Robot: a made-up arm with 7 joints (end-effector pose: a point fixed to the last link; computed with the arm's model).
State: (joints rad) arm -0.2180 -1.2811 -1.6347 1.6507 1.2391 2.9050 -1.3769
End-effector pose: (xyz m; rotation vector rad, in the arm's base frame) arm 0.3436 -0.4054 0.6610 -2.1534 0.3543 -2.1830
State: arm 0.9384 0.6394 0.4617 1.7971 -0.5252 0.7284 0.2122
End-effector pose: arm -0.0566 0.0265 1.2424 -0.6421 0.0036 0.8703
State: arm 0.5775 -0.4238 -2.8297 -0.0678 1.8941 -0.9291 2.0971
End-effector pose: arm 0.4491 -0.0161 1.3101 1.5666 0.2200 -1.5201
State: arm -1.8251 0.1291 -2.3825 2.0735 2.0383 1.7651 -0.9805
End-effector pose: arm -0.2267 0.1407 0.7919 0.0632 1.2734 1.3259
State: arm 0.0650 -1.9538 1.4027 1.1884 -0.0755 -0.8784 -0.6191
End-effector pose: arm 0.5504 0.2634 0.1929 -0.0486 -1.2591 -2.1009
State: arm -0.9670 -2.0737 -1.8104 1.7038 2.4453 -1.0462 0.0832
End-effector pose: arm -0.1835 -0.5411 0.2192 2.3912 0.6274 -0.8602
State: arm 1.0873 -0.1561 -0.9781 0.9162 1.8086 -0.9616 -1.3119
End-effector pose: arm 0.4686 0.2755 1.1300 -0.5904 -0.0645 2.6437
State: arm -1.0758 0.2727 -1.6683 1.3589 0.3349 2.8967 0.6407
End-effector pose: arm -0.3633 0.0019 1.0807 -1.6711 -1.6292 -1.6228
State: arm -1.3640 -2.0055 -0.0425 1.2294 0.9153 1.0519 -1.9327
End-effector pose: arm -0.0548 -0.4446 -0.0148 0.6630 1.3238 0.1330
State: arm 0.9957 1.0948 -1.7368 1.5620 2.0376 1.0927 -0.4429
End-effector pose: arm 0.2252 -0.4861 0.7653 2.4249 -0.9278 0.2209
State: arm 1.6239 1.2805 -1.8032 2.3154 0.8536 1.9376 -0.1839
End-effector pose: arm 0.2891 -0.2774 0.5492 1.7917 0.7829 -0.3262
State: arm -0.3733 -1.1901 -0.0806 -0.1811 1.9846 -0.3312 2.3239
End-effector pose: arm 0.8110 -0.2664 0.8144 -2.0111 -2.2269 0.0475
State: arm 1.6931 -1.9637 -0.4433 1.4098 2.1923 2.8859 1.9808
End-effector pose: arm 0.0498 0.3136 0.0841 1.9347 -0.5136 -0.0113
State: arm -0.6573 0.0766 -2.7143 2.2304 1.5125 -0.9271 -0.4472
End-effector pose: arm -0.2496 -0.1555 0.7486 1.1835 -1.1151 -0.3106
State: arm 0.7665 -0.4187 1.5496 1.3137 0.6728 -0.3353 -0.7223
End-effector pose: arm 0.0077 0.4124 1.0188 0.9777 -0.5977 -2.2457
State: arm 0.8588 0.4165 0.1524 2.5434 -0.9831 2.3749 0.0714
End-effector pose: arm 0.1100 0.1292 1.0540 -0.6337 -0.5734 1.5763
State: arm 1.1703 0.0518 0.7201 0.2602 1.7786 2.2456 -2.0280
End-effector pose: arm -0.0023 0.1323 1.2718 1.0233 -0.4937 1.0336
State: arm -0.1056 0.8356 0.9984 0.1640 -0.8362 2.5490 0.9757
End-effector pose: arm -0.5813 -0.1086 1.0349 0.1858 2.5293 -1.7081
